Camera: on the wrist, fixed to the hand. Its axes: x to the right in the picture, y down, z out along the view.
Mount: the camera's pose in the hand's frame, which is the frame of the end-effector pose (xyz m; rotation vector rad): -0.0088 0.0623 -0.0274 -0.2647 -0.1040 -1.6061
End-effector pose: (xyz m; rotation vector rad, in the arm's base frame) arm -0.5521 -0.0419 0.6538 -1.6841 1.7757 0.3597
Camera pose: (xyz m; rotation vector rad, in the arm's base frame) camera -0.6198 -0.0433 0.6651 -2.5743 -0.0744 -0.0828
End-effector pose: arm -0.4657 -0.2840 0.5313 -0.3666 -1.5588 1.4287
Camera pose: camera -0.4627 -0.2572 0.4682 0.7251 -1.4179 -0.0218
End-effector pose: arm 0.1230 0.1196 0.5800 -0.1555 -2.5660 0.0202
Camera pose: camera 0.1518 0.1800 0.5954 1.7668 -2.0492 -0.8839
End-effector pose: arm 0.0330 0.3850 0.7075 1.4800 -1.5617 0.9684
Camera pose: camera -0.0282 0.4160 0.7097 1.8957 -0.1552 -0.2635
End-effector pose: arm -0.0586 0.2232 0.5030 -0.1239 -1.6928 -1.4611
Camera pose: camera -0.0024 0.2231 0.5424 -1.0711 1.2941 2.2662
